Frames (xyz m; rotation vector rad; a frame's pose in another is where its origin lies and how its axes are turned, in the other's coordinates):
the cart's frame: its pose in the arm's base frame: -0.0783 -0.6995 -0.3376 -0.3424 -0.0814 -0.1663
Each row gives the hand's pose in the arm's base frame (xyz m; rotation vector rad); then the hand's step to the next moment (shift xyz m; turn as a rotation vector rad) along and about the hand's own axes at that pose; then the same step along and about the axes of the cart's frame.
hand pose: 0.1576 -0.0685 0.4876 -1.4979 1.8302 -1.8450
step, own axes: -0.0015 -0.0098 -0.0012 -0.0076 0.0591 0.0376
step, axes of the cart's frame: 0.0051 0.0024 0.0083 -0.0021 -0.0125 -0.0693
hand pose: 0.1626 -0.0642 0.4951 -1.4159 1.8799 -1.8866
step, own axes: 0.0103 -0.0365 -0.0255 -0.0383 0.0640 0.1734
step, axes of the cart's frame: -0.0026 0.0039 0.0455 0.1070 -0.0509 -0.1469
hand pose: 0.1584 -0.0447 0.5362 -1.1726 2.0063 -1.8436
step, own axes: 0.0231 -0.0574 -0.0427 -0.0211 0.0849 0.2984
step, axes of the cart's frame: -0.0127 -0.0051 0.0739 0.1732 -0.1287 -0.2239
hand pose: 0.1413 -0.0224 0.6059 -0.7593 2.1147 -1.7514
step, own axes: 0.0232 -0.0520 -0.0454 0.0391 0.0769 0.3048
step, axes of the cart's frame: -0.0277 -0.0098 0.0666 0.1371 -0.1779 -0.2234
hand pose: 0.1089 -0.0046 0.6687 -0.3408 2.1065 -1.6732
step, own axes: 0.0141 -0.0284 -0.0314 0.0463 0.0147 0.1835
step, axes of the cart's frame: -0.0275 -0.0023 0.0351 0.0661 -0.1362 -0.1145
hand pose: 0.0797 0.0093 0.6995 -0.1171 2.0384 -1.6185
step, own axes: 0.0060 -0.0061 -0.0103 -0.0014 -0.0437 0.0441
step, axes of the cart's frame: -0.0113 0.0011 0.0070 0.0212 -0.0565 0.0149
